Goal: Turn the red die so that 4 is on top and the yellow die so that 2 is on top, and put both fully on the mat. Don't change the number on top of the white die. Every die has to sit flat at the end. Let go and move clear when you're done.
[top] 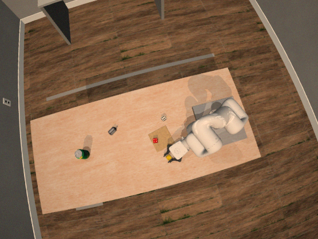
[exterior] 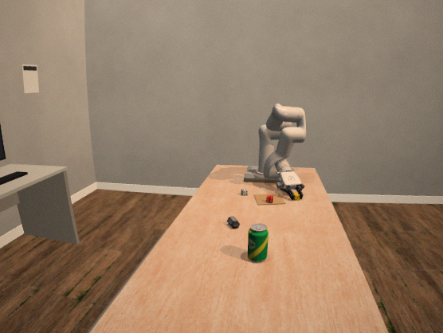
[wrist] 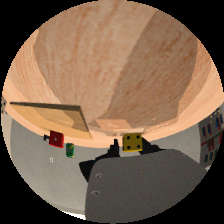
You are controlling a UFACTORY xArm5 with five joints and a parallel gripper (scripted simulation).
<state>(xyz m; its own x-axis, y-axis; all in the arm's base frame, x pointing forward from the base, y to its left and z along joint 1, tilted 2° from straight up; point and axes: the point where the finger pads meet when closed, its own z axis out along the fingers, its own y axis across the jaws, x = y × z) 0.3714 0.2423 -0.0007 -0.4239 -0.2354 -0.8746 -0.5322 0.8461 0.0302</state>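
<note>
The yellow die lies 1 cm below my hand. Also, from my hand: brown mat (3 cm ahead, 14 cm to the right, 2 cm below); then white die (1 cm ahead, 28 cm to the right, 1 cm below); then red die (8 cm ahead, 12 cm to the right, 1 cm below).
</note>
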